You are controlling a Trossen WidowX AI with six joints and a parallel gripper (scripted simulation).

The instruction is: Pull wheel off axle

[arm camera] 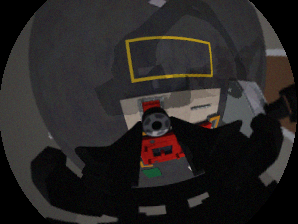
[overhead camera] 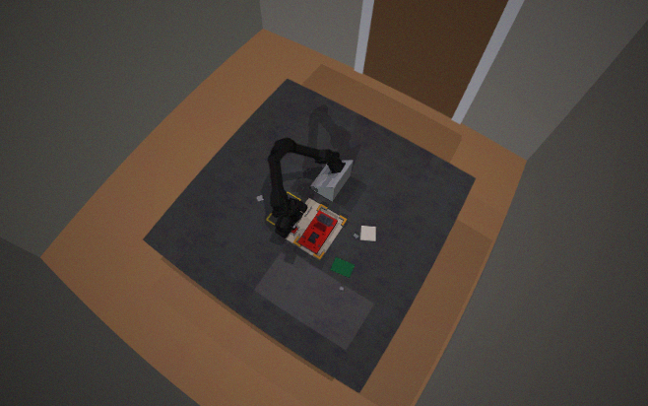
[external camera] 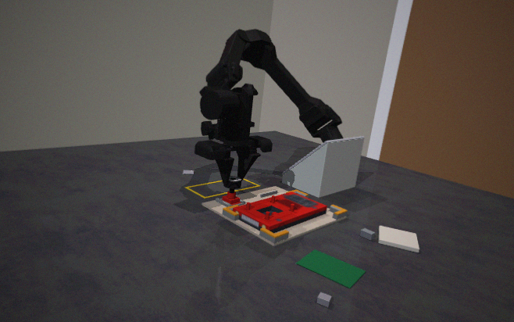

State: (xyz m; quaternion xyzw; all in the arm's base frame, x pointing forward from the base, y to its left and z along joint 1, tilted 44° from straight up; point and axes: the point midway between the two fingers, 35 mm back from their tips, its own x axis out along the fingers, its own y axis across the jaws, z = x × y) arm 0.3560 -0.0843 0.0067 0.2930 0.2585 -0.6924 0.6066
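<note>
Now: the black axle 20 mm below my gripper tip. Round my gripper tip: green pad 60 mm ahead, 300 mm to the left, 50 mm below; then dark wheel right at my gripper tip; then beige tile 160 mm behind, 340 mm to the left, 50 mm below.
</note>
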